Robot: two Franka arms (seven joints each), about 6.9 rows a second.
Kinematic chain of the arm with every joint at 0, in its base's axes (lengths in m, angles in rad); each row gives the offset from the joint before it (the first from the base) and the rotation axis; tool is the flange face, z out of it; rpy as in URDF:
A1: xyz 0 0 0.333 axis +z
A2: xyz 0 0 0 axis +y
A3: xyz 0 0 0.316 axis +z
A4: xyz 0.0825 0 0 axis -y
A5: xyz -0.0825 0 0.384 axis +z
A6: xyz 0 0 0 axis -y
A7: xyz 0.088 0 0 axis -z
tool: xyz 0 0 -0.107 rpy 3.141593 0 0
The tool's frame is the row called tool.
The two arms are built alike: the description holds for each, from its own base.
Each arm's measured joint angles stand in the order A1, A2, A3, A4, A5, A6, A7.
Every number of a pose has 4 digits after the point.
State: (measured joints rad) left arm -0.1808 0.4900 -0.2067 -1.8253 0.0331 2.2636 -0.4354; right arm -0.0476 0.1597 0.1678 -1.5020 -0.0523 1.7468 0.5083
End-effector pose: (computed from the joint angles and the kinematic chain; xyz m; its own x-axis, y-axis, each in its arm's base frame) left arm 0.5988 -0.2338 0.2680 0.9967 0.0462 -0.0674 0.0495 -0.9976 0.0482; right arm 0.6149 0.0616 0.5813 0.9230 -0.3744 0.0886 -0.3741 -0.9272 -0.0201
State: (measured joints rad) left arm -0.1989 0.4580 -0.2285 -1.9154 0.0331 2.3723 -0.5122; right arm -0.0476 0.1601 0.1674 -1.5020 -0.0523 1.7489 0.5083
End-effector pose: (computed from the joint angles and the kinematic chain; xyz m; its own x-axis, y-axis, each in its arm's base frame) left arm 0.5751 -0.2537 0.2609 0.9961 0.0833 -0.0279 0.0851 -0.9937 0.0726; right arm 0.6152 0.0614 0.5813 0.9227 -0.3747 0.0900 -0.3744 -0.9270 -0.0209
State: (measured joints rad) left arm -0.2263 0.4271 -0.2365 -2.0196 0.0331 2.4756 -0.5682; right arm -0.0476 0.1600 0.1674 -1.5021 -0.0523 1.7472 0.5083
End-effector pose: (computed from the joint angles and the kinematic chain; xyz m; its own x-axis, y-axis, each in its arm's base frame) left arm 0.5452 -0.2676 0.2467 0.9948 0.1018 -0.0057 0.1020 -0.9911 0.0861; right arm 0.6150 0.0614 0.5811 0.9229 -0.3748 0.0886 -0.3745 -0.9270 -0.0201
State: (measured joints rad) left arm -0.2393 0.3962 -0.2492 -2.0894 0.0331 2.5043 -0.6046; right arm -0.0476 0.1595 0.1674 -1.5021 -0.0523 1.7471 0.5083
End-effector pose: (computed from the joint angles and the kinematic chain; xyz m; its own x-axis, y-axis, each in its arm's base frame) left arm 0.5208 -0.2747 0.2403 0.9939 0.1089 -0.0163 0.1099 -0.9907 0.0796; right arm 0.6149 0.0614 0.5814 0.9228 -0.3748 0.0890 -0.3745 -0.9270 -0.0202
